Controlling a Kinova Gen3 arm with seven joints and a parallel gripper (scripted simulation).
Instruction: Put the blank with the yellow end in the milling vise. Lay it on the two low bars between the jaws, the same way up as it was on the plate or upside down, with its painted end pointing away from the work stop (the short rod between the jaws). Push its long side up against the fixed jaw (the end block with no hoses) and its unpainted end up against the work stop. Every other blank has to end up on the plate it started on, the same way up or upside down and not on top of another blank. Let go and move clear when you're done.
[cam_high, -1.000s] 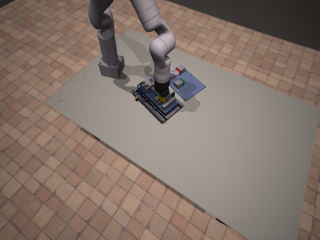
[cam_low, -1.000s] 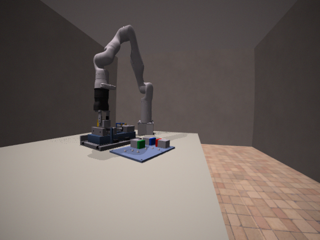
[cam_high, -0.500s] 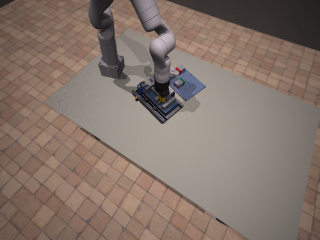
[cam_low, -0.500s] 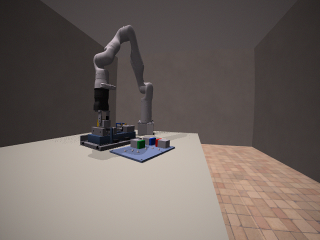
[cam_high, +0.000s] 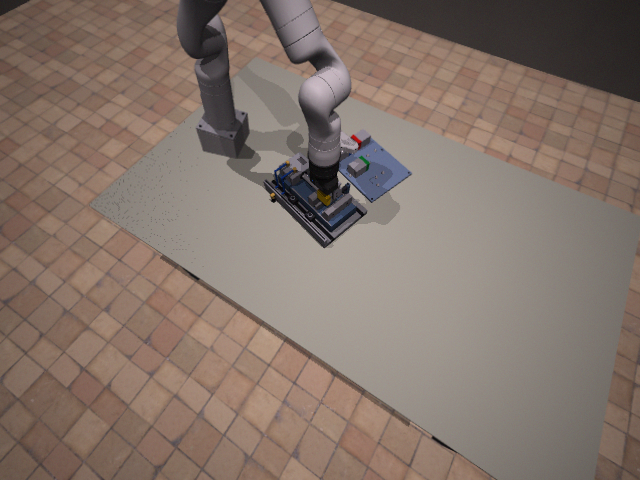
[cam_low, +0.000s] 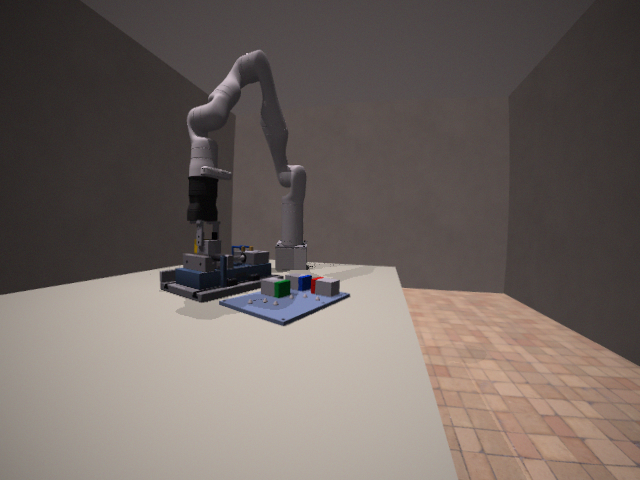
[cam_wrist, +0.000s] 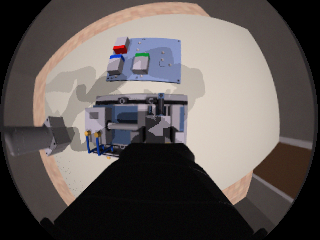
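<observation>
My gripper is now 2 cm above the yellow-ended blank. Round my hand: green-ended blank: 3 cm behind, 20 cm to the left, 11 cm below; then fixed jaw: 4 cm ahead, 6 cm below; then milling vise: 6 cm behind, 1 cm to the left, 10 cm below.
</observation>
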